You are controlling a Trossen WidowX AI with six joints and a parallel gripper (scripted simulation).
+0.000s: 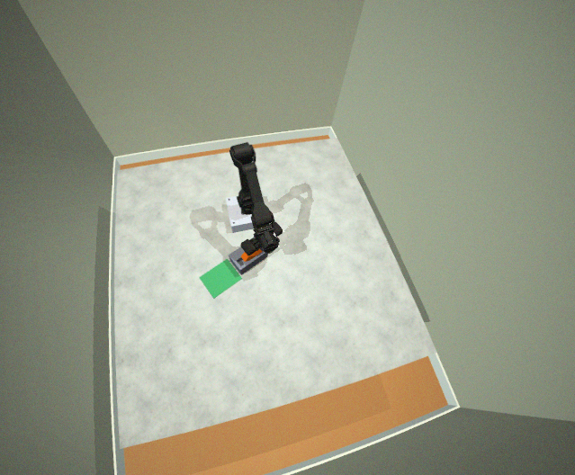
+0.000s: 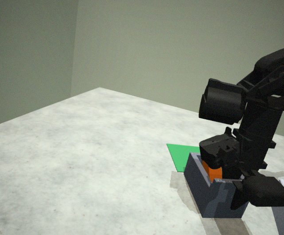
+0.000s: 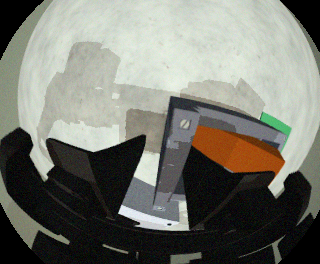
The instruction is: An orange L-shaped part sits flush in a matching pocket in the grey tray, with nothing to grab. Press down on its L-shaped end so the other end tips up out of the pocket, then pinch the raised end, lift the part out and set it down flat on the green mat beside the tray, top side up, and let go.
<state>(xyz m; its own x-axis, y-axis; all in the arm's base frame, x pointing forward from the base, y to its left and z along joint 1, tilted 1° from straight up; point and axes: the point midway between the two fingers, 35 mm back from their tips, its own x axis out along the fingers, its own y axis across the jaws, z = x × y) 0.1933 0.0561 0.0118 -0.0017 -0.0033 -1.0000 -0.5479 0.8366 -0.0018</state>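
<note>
Right now my gripper tip is 4 cm to the left of the orange L-shaped part and 3 cm short of it. Round my gripper tip: green mat: 19 cm to the right, 12 cm ahead, 6 cm below.
</note>
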